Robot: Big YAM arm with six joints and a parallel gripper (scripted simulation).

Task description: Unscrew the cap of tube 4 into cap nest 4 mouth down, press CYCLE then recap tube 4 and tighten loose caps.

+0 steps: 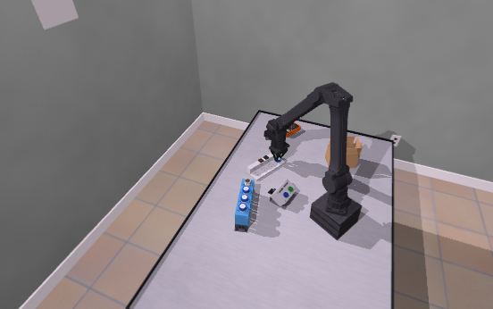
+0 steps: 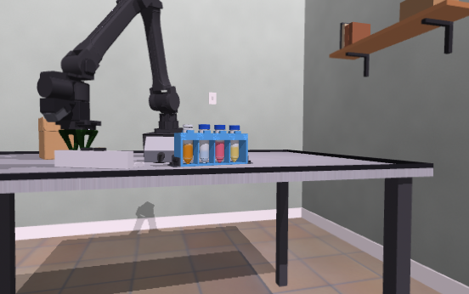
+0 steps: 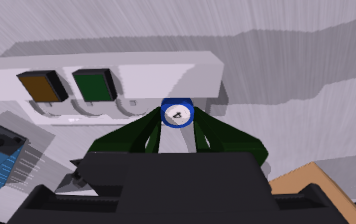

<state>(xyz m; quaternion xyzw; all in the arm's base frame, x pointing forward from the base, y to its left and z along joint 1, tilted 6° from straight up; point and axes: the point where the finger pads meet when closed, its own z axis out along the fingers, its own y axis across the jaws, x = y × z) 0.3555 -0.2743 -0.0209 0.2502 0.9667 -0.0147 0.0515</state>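
My gripper is now 23 cm to the right of the green ready key, 13 cm past it and 3 cm below it. Also, from my hand: white key housing (25 cm to the left, 11 cm behind, 2 cm above); orange handheld device (33 cm to the right, 2 cm below, 1 cm ahead); blue cycle key (27 cm to the left, 12 cm behind, 3 cm above).
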